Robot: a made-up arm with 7 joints. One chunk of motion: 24 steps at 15 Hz.
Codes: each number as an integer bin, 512 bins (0 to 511) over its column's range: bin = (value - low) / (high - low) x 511, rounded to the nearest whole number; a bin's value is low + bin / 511 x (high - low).
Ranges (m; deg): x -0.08..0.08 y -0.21..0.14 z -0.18..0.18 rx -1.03..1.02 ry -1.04..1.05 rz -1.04..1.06
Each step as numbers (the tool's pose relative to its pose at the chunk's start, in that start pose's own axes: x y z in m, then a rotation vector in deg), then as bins.
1 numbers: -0.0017 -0.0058 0.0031 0.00 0.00 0.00
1 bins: 250 298 260 257 254 253
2 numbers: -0.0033 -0.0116 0.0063 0.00 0.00 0.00
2 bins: 245 290 264 257 254 253
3 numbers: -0.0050 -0.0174 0.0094 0.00 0.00 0.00
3 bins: 240 281 269 257 254 253
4 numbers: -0.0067 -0.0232 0.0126 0.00 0.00 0.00
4 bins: 234 273 273 257 254 253
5 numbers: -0.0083 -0.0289 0.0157 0.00 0.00 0.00
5 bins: 229 264 278 257 254 253
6 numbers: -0.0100 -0.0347 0.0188 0.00 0.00 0.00
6 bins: 224 256 282 257 254 253
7 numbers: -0.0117 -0.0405 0.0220 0.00 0.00 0.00
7 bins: 218 247 287 257 254 253
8 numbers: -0.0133 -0.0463 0.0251 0.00 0.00 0.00
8 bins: 213 239 291 257 254 253
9 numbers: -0.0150 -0.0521 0.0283 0.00 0.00 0.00
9 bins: 208 231 296 257 254 253
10 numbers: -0.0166 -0.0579 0.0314 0.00 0.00 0.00
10 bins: 202 222 300 257 254 253
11 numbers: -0.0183 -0.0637 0.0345 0.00 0.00 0.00
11 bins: 197 214 304 257 254 253
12 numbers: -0.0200 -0.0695 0.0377 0.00 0.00 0.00
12 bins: 192 205 309 257 254 253
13 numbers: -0.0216 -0.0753 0.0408 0.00 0.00 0.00
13 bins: 187 197 313 257 254 253
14 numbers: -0.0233 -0.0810 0.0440 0.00 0.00 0.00
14 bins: 181 188 318 257 254 253
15 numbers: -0.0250 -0.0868 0.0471 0.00 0.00 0.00
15 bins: 176 180 322 257 254 253
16 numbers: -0.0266 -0.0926 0.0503 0.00 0.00 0.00
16 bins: 171 171 327 257 254 253
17 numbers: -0.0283 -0.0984 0.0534 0.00 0.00 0.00
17 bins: 165 163 331 257 254 253
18 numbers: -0.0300 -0.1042 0.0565 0.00 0.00 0.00
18 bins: 160 154 336 257 254 253
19 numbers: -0.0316 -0.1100 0.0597 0.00 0.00 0.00
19 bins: 155 146 340 257 254 253
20 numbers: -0.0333 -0.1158 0.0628 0.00 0.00 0.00
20 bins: 149 138 345 257 254 253
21 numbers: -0.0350 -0.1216 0.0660 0.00 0.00 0.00
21 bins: 144 129 349 257 254 253
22 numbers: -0.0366 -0.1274 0.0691 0.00 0.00 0.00
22 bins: 139 121 354 257 254 253
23 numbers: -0.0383 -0.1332 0.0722 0.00 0.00 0.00
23 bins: 133 112 358 257 254 253
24 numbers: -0.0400 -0.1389 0.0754 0.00 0.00 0.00
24 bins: 128 104 363 257 254 253
